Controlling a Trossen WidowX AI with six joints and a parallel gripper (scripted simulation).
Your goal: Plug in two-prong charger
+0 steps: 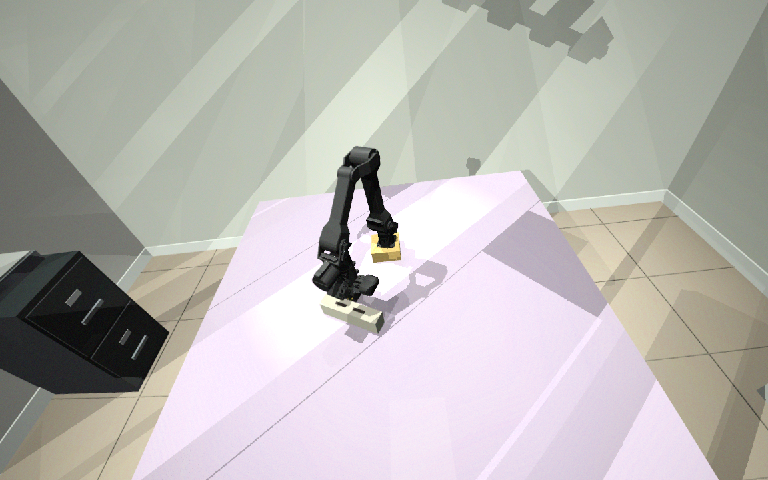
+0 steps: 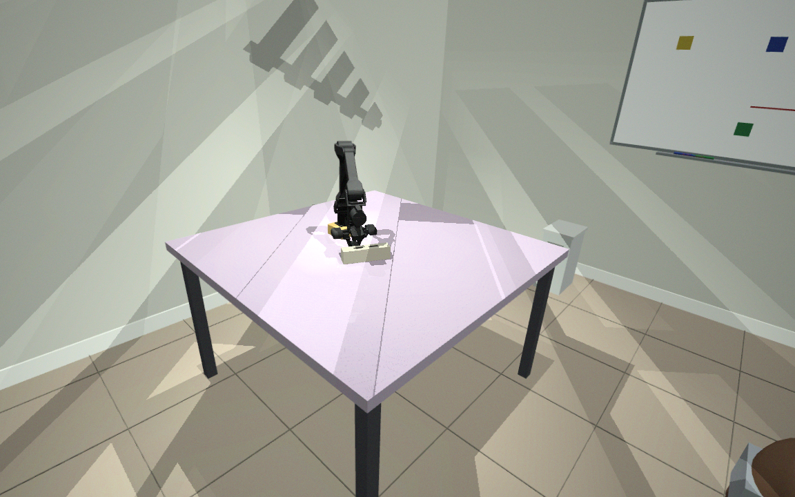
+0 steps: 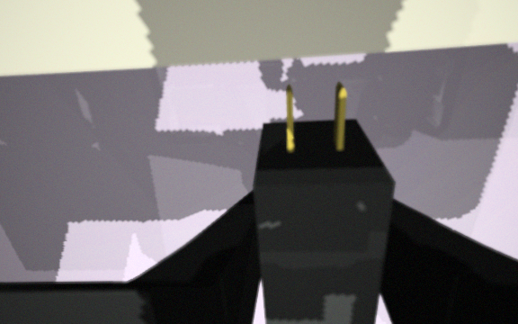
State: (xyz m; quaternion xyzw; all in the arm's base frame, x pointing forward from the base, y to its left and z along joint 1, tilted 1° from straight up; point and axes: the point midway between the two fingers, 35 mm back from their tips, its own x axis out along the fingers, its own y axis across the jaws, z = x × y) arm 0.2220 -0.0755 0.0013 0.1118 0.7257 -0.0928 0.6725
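Right now the two-prong charger is 20 mm ahead of my gripper tip and 10 mm above it.
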